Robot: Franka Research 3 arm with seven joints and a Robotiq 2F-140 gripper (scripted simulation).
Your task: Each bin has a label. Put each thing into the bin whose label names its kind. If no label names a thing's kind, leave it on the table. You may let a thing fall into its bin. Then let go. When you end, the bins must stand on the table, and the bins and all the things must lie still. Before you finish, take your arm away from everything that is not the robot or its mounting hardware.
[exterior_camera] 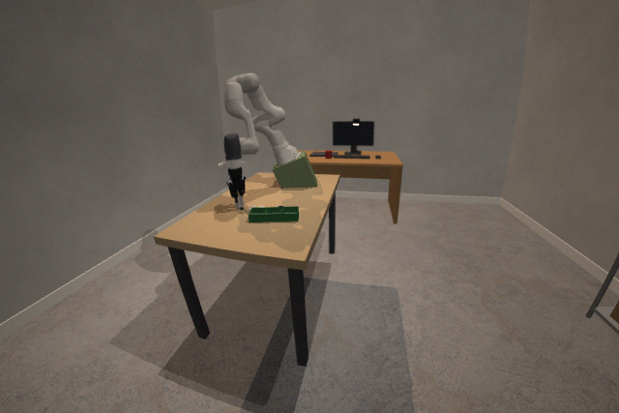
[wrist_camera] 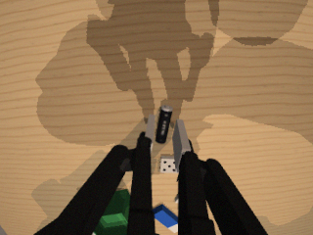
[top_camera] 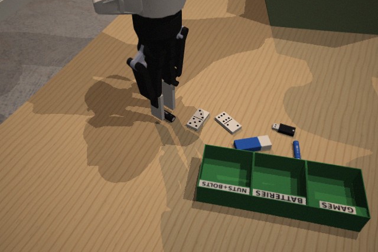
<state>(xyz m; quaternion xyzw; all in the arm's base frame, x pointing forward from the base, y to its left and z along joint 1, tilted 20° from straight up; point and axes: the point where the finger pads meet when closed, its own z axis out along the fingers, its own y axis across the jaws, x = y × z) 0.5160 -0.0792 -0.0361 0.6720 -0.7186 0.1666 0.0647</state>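
The black battery lies 40 mm below my hand. From my hand the other things lie so: blue battery: 260 mm to the left, 60 mm behind, 40 mm below; black USB stick: 210 mm to the left, 100 mm behind, 40 mm below; eraser: 190 mm to the left, 40 mm below, 30 mm behind.
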